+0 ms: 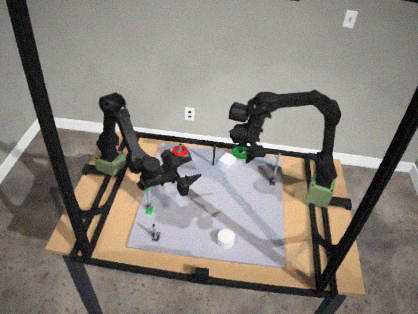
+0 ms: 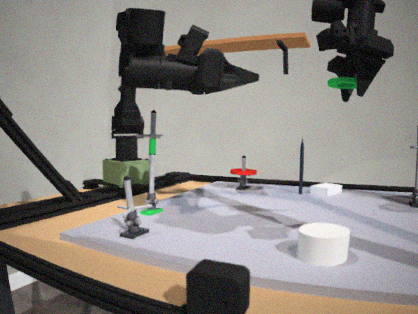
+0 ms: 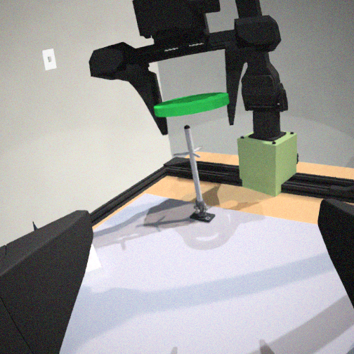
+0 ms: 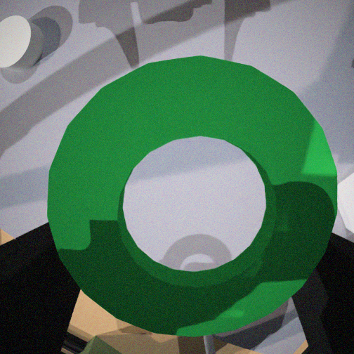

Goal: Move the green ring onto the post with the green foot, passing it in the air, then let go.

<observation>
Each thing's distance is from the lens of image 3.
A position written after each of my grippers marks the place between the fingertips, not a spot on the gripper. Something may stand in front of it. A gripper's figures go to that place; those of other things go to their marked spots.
my left gripper point(image 3: 208, 218): 10 cm
my right gripper point(image 3: 197, 129): 29 cm
green ring point(image 3: 201, 102): 24 cm
grey mat point(image 3: 167, 276): 44 cm
The marked spots on the grey mat and the green ring are 28 cm apart.
</observation>
